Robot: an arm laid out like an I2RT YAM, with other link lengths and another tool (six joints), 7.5 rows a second.
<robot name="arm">
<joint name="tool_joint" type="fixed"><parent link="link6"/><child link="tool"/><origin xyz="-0.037 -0.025 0.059" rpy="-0.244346 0 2.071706"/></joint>
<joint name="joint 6" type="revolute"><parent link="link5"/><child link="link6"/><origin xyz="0.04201 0 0.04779" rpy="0 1.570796 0"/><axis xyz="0 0 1"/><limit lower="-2.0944" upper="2.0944"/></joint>
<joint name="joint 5" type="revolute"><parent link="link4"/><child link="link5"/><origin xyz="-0.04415 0.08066 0.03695" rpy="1.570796 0 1.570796"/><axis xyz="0 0 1"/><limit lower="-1.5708" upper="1.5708"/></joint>
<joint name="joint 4" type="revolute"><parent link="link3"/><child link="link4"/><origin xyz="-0.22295 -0.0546 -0.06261" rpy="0 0 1.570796"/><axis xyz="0 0 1"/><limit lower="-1.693" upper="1.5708"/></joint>
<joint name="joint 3" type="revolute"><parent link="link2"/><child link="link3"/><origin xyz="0.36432 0 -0.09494" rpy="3.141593 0 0"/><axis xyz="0 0 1"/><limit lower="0" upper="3.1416"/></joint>
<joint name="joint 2" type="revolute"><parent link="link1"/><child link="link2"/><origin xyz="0.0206 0.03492 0.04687" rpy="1.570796 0 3.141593"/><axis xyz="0 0 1"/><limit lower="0" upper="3.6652"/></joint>
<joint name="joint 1" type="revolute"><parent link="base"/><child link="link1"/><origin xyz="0 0 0.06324" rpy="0 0 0"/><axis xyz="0 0 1"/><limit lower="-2.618" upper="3.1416"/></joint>
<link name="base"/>
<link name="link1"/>
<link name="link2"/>
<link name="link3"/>
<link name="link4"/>
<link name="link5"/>
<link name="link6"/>
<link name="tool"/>
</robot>
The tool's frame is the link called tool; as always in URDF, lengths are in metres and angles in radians.
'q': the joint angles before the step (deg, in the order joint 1, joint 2, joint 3, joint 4, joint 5, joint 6). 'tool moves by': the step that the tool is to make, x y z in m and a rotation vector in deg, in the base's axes. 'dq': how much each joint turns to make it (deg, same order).
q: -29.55, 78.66, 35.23, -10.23, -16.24, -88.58
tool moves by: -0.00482, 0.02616, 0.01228, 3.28, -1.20, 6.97
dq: 2.96, -4.33, 1.24, -6.47, -5.15, -1.29
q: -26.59, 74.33, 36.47, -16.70, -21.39, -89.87
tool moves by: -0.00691, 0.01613, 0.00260, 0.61, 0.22, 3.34
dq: 2.86, -2.77, -0.48, -2.80, -0.65, -0.14
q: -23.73, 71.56, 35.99, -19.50, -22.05, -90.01
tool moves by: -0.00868, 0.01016, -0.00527, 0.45, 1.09, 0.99
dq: 1.96, -1.62, -1.73, -0.76, 0.55, 0.85
